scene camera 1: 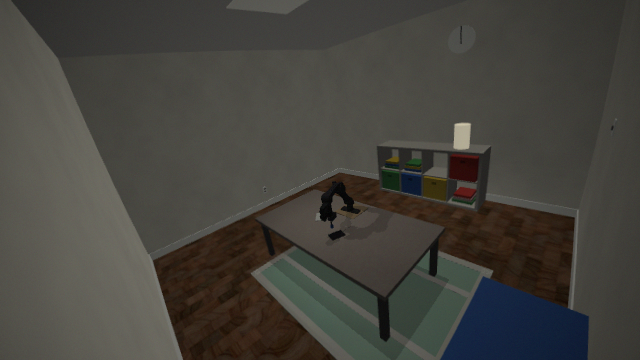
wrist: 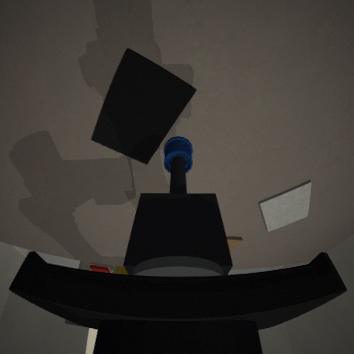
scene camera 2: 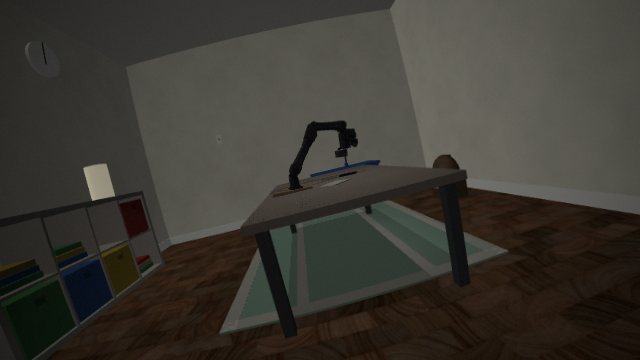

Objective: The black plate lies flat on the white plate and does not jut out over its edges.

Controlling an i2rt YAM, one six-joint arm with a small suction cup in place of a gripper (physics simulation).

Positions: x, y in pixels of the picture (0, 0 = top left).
Scene:
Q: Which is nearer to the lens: the black plate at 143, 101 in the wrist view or the white plate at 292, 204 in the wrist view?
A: The black plate.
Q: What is my suction cup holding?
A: Nothing.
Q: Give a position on my suction cup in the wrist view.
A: At 177, 143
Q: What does the black plate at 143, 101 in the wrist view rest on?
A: The table.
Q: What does the white plate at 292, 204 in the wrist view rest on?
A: The table.

